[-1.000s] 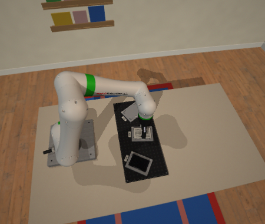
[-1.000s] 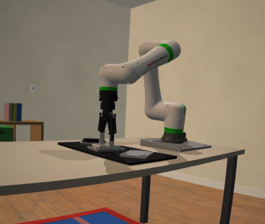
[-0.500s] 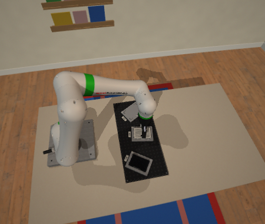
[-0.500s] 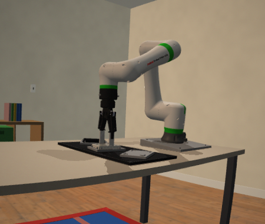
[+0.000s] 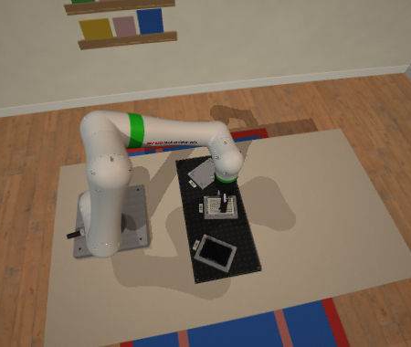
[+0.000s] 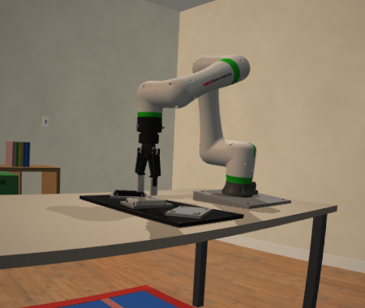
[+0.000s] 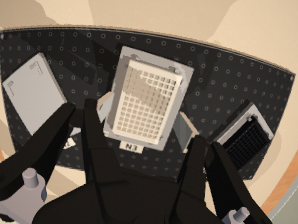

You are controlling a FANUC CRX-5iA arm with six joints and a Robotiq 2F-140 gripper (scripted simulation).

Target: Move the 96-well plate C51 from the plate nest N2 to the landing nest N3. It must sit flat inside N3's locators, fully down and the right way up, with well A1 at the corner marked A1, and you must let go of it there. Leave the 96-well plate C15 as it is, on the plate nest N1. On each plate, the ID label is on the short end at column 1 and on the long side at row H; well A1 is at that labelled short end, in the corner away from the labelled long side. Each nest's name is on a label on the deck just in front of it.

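Right now my hand is 50 mm above the white 96-well plate C51. Round my hand: landing nest N3: 60 mm below; N2 label: 170 mm to the left, 90 mm behind, 70 mm below; grey plate nest N2: 210 mm to the left, 60 mm below.
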